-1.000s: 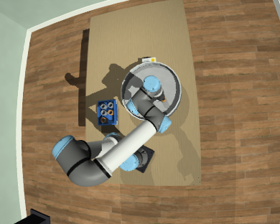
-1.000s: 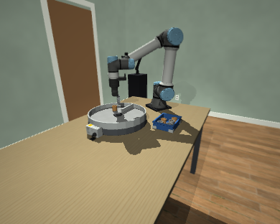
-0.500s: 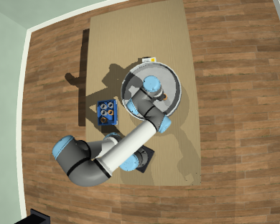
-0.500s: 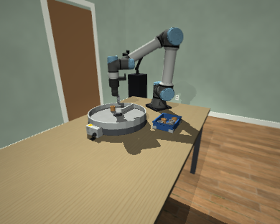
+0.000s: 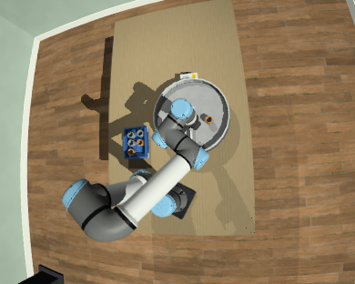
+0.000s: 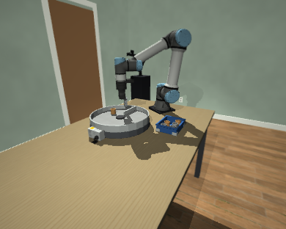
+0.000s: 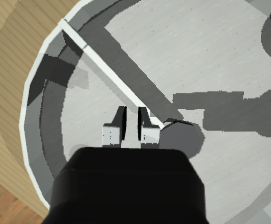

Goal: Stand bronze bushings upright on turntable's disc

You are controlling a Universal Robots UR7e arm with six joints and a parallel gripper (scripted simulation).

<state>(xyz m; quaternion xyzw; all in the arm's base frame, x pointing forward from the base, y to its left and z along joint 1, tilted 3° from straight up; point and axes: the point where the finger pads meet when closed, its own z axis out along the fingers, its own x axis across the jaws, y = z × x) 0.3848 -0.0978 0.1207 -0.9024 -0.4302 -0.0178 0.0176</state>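
The blue crate lies 35 cm to the left of my hand, 11 cm below it and 8 cm behind it. From my hand the other things lie so: turntable: 8 cm below, 8 cm ahead, 2 cm to the left.
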